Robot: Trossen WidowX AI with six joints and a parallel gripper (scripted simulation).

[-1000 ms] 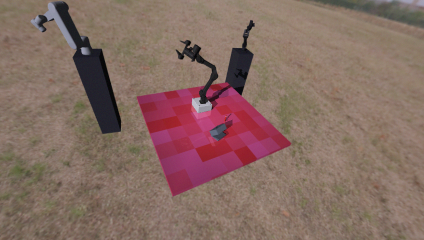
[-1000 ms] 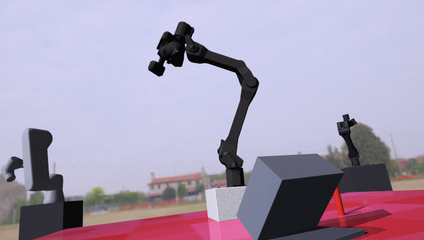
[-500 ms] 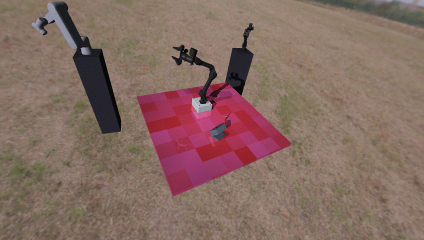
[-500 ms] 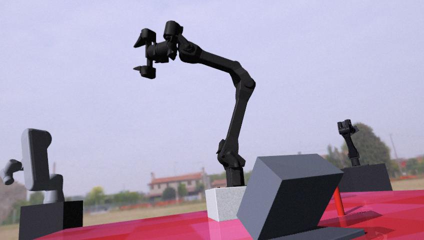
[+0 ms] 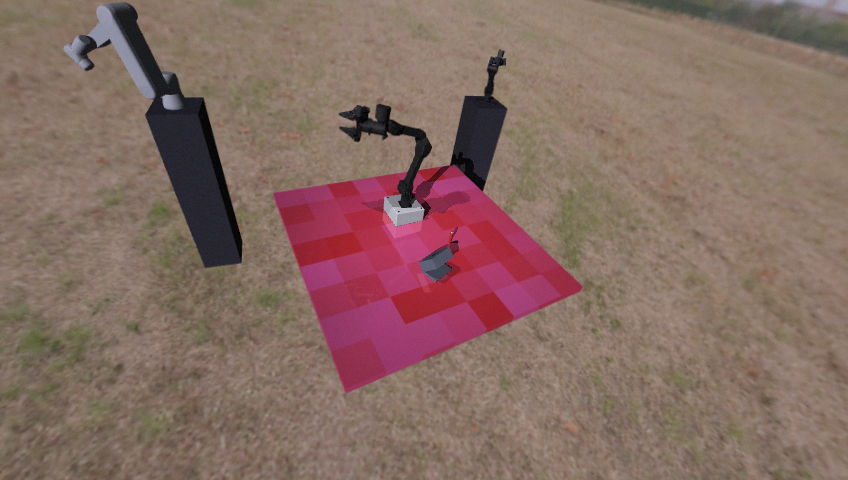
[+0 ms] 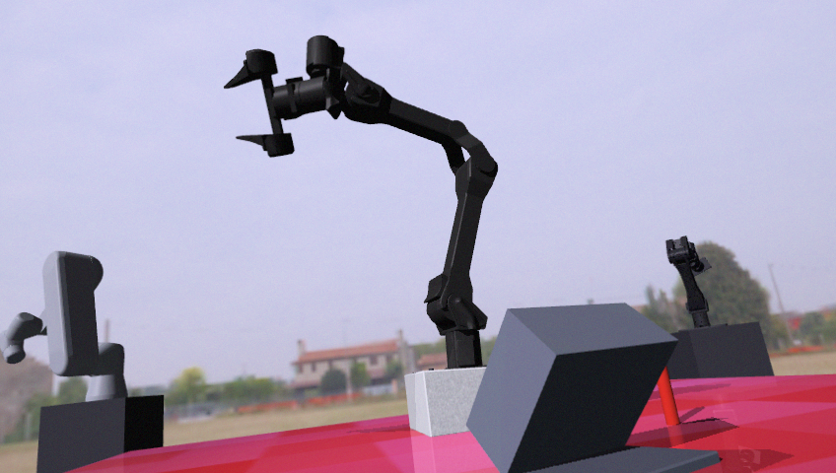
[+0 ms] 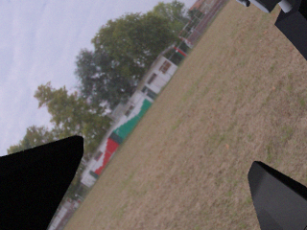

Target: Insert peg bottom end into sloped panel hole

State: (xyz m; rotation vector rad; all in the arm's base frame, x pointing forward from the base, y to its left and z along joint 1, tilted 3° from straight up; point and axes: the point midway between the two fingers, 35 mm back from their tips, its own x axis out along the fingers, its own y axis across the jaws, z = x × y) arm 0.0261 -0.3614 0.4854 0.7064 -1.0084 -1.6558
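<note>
Right now my gripper tip is 560 mm to the right of the red peg, 540 mm above it and 260 mm short of it. The rest, counted from my gripper tip: grey sloped panel block: 530 mm below, 440 mm ahead, 400 mm to the left.
</note>
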